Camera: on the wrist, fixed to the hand. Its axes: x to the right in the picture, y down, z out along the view.
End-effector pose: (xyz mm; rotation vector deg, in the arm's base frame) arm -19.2 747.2 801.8 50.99 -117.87 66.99
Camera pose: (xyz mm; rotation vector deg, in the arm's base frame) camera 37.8 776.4 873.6 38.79 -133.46 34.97
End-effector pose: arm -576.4 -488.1 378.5 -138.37 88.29 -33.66
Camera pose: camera -545.0 -469.3 467.4 142.38 -99.60 3.11
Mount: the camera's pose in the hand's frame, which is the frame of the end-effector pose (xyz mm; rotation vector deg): 13.7 -68.1 -66.5 -27.57 -6.75 3.30
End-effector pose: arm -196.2 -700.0 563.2 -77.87 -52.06 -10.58
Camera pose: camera -198.2 -771.3 627.7 -106.29 -54.89 -16.87
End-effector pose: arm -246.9 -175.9 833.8 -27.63 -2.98 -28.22
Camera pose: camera -271.0 -264.9 806.5 -56.25 -1.84 -23.97
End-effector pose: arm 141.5 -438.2 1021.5 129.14 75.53 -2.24
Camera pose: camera 77.5 -370.8 1046.3 105.89 60.99 8.51
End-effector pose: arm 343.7 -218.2 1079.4 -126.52 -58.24 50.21
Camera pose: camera 369.9 -182.6 1164.8 -149.85 -76.69 49.45
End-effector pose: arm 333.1 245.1 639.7 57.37 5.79 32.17
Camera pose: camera 350.0 274.9 549.9 32.48 -9.33 31.19
